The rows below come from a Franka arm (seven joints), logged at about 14 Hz.
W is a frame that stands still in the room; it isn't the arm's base.
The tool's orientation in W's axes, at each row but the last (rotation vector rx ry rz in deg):
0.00, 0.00, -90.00
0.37, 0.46, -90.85
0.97, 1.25, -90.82
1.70, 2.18, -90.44
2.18, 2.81, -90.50
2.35, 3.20, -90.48
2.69, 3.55, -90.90
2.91, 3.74, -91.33
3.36, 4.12, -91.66
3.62, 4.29, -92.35
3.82, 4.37, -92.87
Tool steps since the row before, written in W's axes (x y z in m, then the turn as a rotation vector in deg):
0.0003, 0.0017, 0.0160, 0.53, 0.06, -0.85
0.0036, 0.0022, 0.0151, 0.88, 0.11, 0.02
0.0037, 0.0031, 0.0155, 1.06, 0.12, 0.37
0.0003, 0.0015, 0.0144, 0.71, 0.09, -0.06
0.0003, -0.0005, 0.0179, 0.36, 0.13, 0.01
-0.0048, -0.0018, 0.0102, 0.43, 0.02, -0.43
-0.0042, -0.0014, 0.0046, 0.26, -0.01, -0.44
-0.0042, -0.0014, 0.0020, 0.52, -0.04, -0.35
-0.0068, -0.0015, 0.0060, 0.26, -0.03, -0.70
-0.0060, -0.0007, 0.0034, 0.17, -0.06, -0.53
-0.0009, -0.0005, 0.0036, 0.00, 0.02, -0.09
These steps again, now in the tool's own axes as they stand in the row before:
-0.0017, 0.0003, 0.0160, -0.06, 0.53, -0.85
-0.0024, 0.0036, 0.0151, -0.12, 0.88, 0.02
-0.0035, 0.0036, 0.0154, -0.14, 1.06, 0.37
-0.0021, 0.0002, 0.0143, -0.09, 0.71, -0.06
-0.0005, 0.0002, 0.0179, -0.13, 0.36, 0.01
0.0012, -0.0049, 0.0102, 0.00, 0.43, -0.43
0.0011, -0.0042, 0.0046, 0.04, 0.26, -0.44
0.0014, -0.0042, 0.0021, 0.05, 0.52, -0.34
0.0012, -0.0068, 0.0061, 0.08, 0.27, -0.69
0.0007, -0.0060, 0.0034, 0.10, 0.18, -0.52
0.0002, -0.0009, 0.0036, -0.01, 0.00, -0.09

